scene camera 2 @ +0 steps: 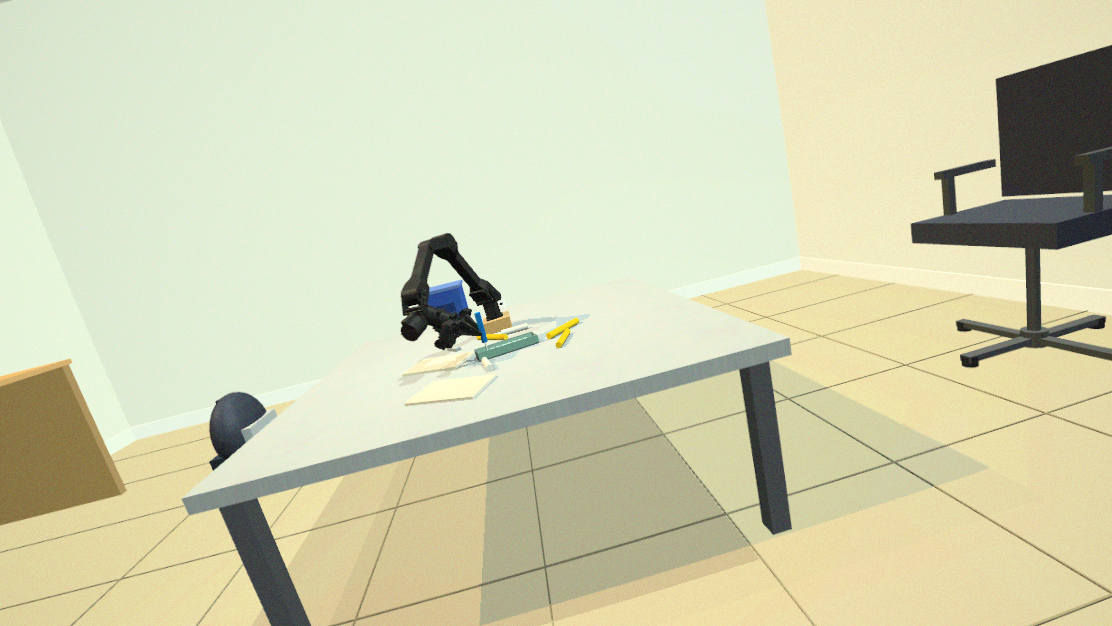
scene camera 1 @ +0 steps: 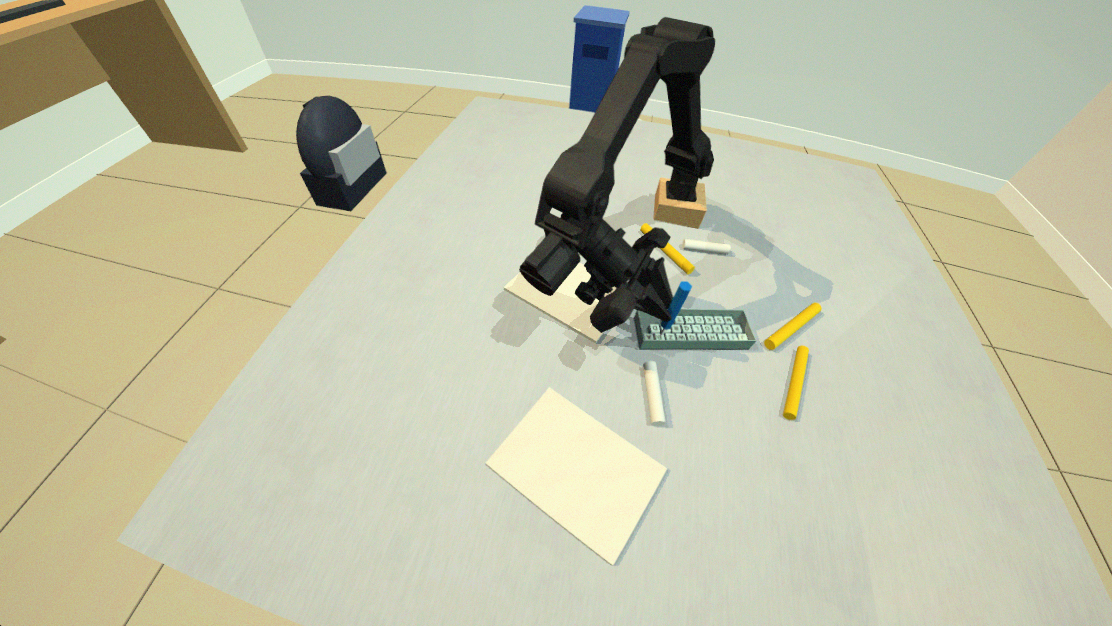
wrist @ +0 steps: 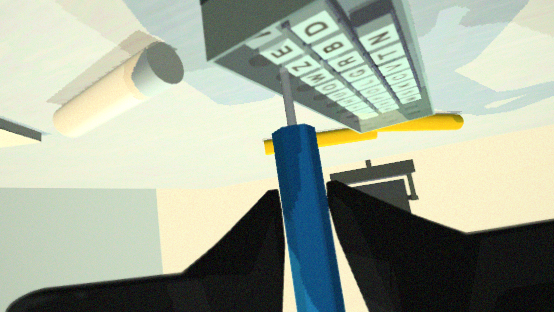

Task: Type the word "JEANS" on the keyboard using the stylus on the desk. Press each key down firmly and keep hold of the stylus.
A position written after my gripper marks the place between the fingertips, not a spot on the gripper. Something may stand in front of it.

In view: my gripper (scene camera 1: 671,314).
My gripper also shows in scene camera 2 (scene camera 2: 482,333) and in the wrist view (wrist: 303,195).
